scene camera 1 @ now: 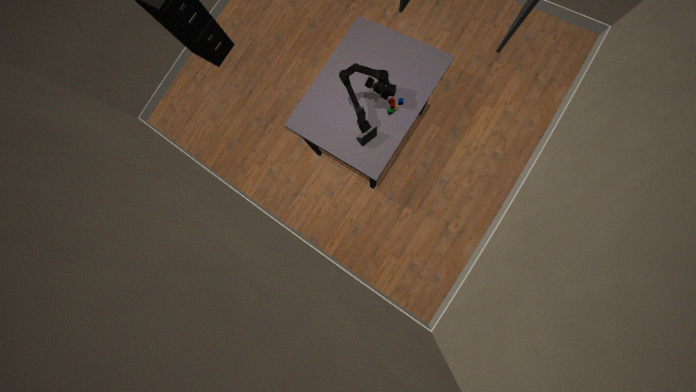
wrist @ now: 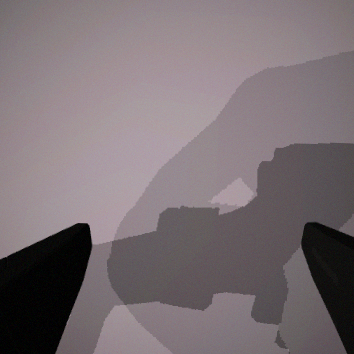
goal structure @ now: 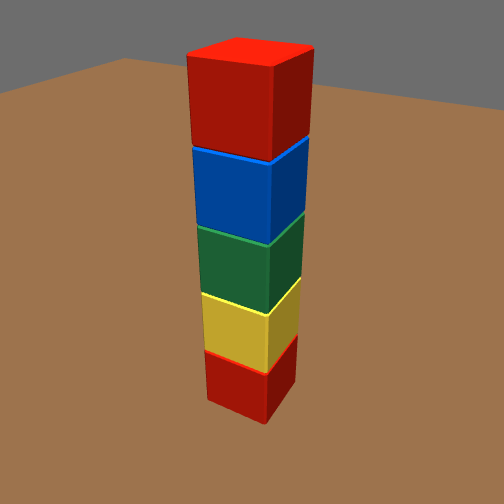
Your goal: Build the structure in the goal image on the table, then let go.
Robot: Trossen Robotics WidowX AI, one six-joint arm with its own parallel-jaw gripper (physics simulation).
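Note:
My gripper is open, with nothing between its fingers. It hangs above the table beside the small blocks, on their upper-left side in the scene view. Red, yellow and green blocks sit close together in the scene view; they are too small to tell whether any are stacked. A blue block lies a little apart, to the right of the red. No blocks show in the wrist view, where the tabletop and the arm's shadows are between and beyond the fingertips.
The grey table carries the arm's base, near its lower end in the scene view. The arm bends over the table beside the blocks. A black drawer cabinet stands away from the table at the upper left.

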